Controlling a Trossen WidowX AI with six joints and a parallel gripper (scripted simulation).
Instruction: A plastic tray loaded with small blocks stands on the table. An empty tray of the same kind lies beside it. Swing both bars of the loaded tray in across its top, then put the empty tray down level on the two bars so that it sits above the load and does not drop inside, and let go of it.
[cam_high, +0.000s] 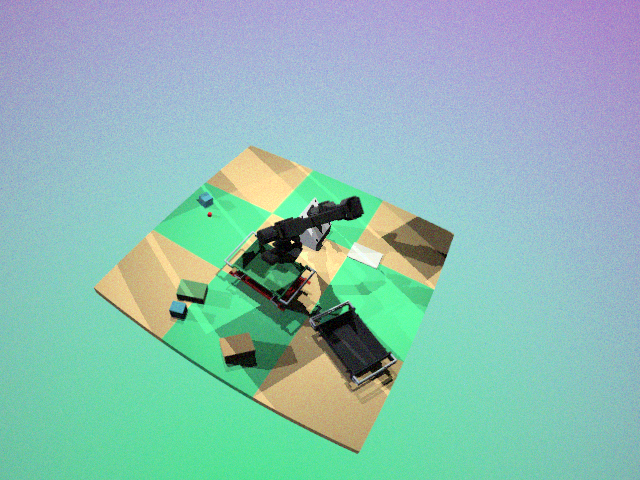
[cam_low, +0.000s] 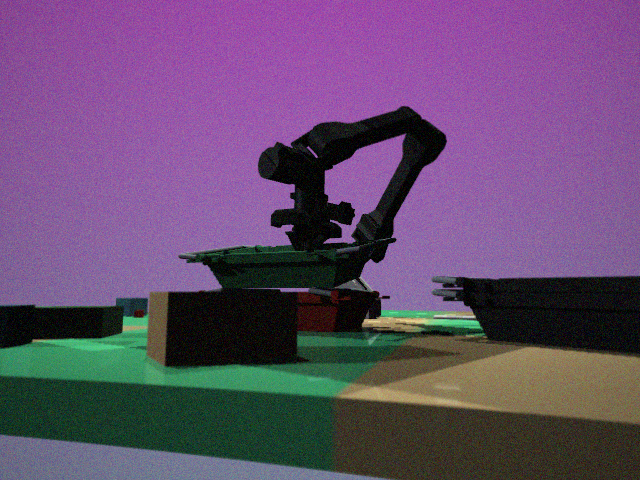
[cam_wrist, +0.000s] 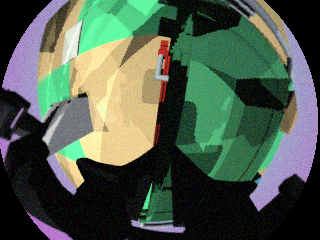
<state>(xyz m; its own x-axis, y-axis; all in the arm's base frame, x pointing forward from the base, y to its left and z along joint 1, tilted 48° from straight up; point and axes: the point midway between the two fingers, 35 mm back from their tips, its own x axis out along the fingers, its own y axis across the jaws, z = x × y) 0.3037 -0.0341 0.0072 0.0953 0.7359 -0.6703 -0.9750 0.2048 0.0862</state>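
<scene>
Now: the green tray 70 mm ahead of my gripper tip, 10 mm to the right of it and 20 mm above it. Round my gripper tip: brown box (410 mm ahead, 20 mm to the left, 70 mm below); flat green block (270 mm ahead, 270 mm to the right, 80 mm below); white flat plate (300 mm behind, 300 mm to the left, 100 mm below).
</scene>
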